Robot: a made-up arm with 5 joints.
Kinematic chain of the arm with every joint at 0, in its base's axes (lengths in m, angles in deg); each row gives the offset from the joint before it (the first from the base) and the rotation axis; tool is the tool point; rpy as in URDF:
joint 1: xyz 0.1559 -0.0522 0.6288 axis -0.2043 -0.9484 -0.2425
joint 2: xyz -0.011 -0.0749 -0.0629 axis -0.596 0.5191 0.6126
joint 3: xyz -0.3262 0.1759 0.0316 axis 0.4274 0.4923 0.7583
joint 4: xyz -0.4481 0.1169 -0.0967 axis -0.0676 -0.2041 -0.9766
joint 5: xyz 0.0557 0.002 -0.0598 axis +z
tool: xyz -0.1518 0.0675 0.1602 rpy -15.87 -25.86 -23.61
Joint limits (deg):
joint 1: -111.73..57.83
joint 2: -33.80..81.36
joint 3: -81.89..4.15
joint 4: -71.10..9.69
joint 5: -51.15..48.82
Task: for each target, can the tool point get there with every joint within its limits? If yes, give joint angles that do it. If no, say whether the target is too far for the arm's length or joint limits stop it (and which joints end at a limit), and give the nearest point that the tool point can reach.
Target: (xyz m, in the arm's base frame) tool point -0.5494 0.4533 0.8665
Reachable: yes | joints -27.06 -17.97 -16.13 -23.26 -35.71
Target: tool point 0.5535 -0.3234 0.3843
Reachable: no: joint limits stop it (at a limit: joint 1, joint 2, joint 3, joint 4, joint 5) | nearest point 0.7674 -0.4089 0.7566 | short by 0.438 m
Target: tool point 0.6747 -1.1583 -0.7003
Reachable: no: too far | nearest point 0.0110 -0.1719 -0.1391 | short by 1.315 m
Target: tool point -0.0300 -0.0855 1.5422
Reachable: yes | joints -90.57 4.74 -23.57 -59.63 -33.09
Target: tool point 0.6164 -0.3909 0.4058
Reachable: no: joint limits stop it (at a limit: joint 1, joint 2, joint 3, joint 5) | nearest point 0.7700 -0.4094 0.7554 | short by 0.382 m
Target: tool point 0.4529 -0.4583 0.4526
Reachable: no: joint limits stop it (at a limit: joint 1, joint 2, joint 3, joint 4, joint 5) | nearest point 0.7674 -0.4089 0.7566 | short by 0.440 m
